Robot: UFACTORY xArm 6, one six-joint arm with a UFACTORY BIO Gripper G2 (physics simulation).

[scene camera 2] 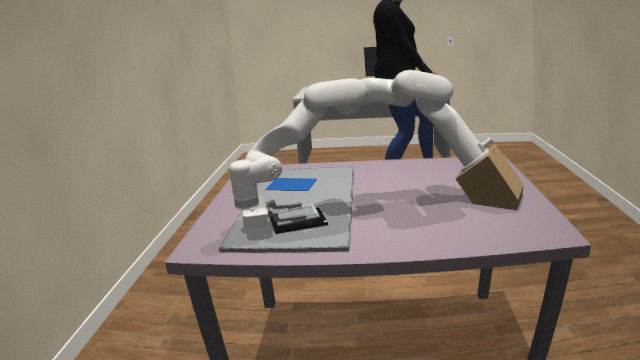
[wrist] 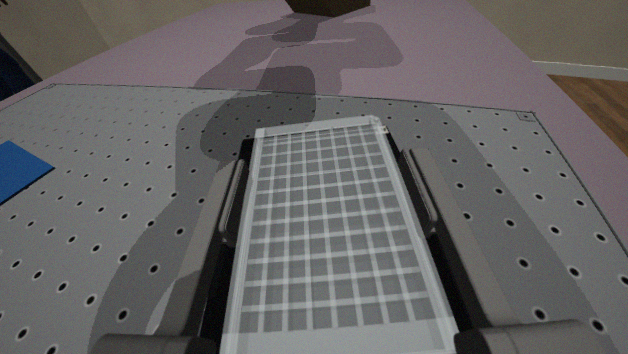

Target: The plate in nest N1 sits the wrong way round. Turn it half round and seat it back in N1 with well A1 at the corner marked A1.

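Observation:
My gripper [scene camera 2: 296, 213] [wrist: 327, 195] is shut on the clear plate [scene camera 2: 301, 213] [wrist: 330, 225], with one finger along each long side. The plate is about level and lies over the black nest [scene camera 2: 302, 227] [wrist: 247, 146], its long sides roughly in line with the nest's. The nest's dark edges show on both sides of the plate in the wrist view. Whether the plate is fully down in the nest cannot be told. A small pale mark [wrist: 384, 130] shows at the far right corner in the wrist view. The well lettering on the plate is not readable.
The nest stands on a grey perforated board [scene camera 2: 337, 237] [wrist: 75, 220] on the mauve table [scene camera 2: 425, 242] [wrist: 450, 60]. A flat blue panel [scene camera 2: 291, 184] [wrist: 20, 167] lies behind the nest. A brown block [scene camera 2: 492, 180] [wrist: 330, 6] is at the arm's base. A person [scene camera 2: 395, 40] stands behind the table.

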